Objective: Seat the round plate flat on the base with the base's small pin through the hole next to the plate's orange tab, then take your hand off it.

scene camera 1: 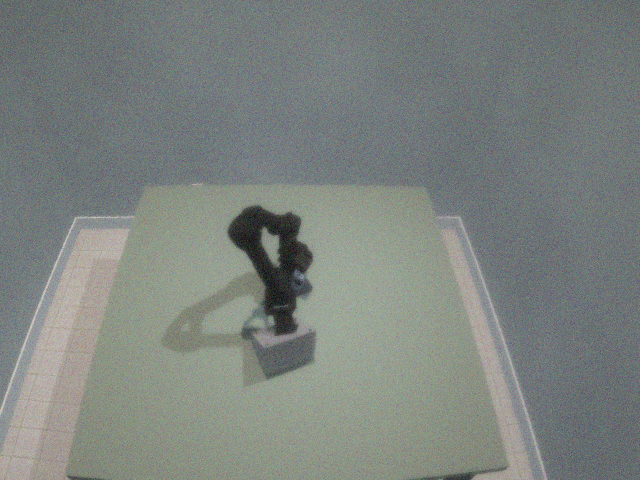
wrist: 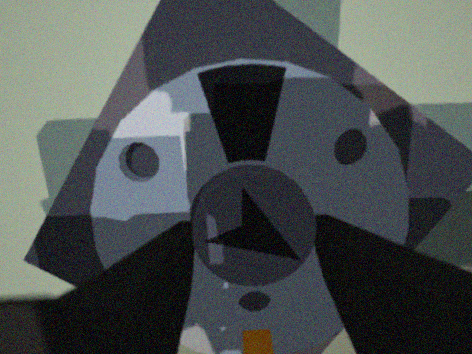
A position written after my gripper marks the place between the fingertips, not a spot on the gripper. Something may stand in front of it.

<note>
I see my gripper (scene camera 1: 288, 278) and a round plate (wrist: 276, 114).
My gripper is seen too in the wrist view (wrist: 253, 230).
</note>
